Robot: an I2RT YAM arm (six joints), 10 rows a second.
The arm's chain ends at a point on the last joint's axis. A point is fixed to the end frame.
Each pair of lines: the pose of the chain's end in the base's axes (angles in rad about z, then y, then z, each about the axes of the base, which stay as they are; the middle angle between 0 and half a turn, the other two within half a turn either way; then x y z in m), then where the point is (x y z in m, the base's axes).
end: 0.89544 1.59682 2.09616 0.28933 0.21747 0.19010
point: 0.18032 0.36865 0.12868
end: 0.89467 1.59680 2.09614 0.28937 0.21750 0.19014
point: 0.18040 0.36871 0.12871
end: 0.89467 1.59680 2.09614 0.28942 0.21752 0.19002
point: 0.18045 0.36873 0.12859
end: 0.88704 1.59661 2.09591 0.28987 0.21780 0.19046
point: 0.18131 0.36925 0.12892
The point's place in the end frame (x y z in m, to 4 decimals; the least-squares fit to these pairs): 0.0498 -0.0326 0.1870
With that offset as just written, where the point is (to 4 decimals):
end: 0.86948 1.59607 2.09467 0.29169 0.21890 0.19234
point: 0.1842 0.3710 0.1306
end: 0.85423 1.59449 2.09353 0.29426 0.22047 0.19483
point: 0.1876 0.3732 0.1331
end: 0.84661 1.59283 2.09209 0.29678 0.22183 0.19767
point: 0.1907 0.3750 0.1362
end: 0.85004 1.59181 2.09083 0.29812 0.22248 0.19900
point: 0.1920 0.3758 0.1377
